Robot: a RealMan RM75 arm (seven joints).
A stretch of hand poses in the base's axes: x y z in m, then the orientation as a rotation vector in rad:
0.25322, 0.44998, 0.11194, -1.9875, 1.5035, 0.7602
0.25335, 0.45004, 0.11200, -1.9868, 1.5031, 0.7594
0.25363, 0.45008, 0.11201, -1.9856, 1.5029, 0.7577
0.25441, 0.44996, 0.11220, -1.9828, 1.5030, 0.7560
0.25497, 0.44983, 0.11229, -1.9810, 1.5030, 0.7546
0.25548, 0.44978, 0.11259, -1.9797, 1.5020, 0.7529
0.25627, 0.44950, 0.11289, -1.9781, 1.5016, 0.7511
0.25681, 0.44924, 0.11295, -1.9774, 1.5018, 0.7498
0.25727, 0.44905, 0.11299, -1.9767, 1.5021, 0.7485
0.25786, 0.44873, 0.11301, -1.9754, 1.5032, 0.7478
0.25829, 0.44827, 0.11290, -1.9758, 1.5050, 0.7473
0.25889, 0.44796, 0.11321, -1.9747, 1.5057, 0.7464
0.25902, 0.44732, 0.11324, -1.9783, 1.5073, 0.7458
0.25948, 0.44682, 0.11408, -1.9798, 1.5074, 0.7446
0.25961, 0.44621, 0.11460, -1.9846, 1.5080, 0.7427
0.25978, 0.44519, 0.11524, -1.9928, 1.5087, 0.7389
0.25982, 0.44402, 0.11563, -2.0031, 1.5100, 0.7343
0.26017, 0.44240, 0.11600, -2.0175, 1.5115, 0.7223
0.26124, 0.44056, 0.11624, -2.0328, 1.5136, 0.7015
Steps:
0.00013, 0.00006, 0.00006, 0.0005, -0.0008, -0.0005
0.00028, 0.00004, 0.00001, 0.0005, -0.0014, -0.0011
0.00078, -0.00012, 0.00019, 0.0014, -0.0015, -0.0021
0.00056, -0.00013, 0.00009, 0.0009, -0.0012, -0.0014
0.00051, -0.00005, 0.00030, 0.0010, -0.0018, -0.0008
0.00079, -0.00028, 0.00030, 0.0009, -0.0016, -0.0013
0.00054, -0.00026, 0.00006, 0.0000, -0.0009, -0.0008
0.00046, -0.00019, 0.00004, 0.0000, -0.0008, -0.0009
0.00059, -0.00032, 0.00002, 0.0001, -0.0001, -0.0014
0.00043, -0.00046, -0.00011, -0.0014, 0.0006, -0.0006
0.00060, -0.00031, 0.00031, 0.0001, -0.0004, -0.0012
0.00013, -0.00064, 0.00003, -0.0034, 0.0009, 0.0013
0.00046, -0.00050, 0.00084, -0.0013, -0.0005, 0.0005
0.00013, -0.00061, 0.00052, -0.0040, -0.0003, 0.0021
0.00017, -0.00102, 0.00064, -0.0068, -0.0010, 0.0035
0.00004, -0.00117, 0.00039, -0.0087, -0.0009, 0.0043
0.00035, -0.00162, 0.00037, -0.0133, -0.0051, 0.0047
0.00107, -0.00184, 0.00024, -0.0164, -0.0105, 0.0028

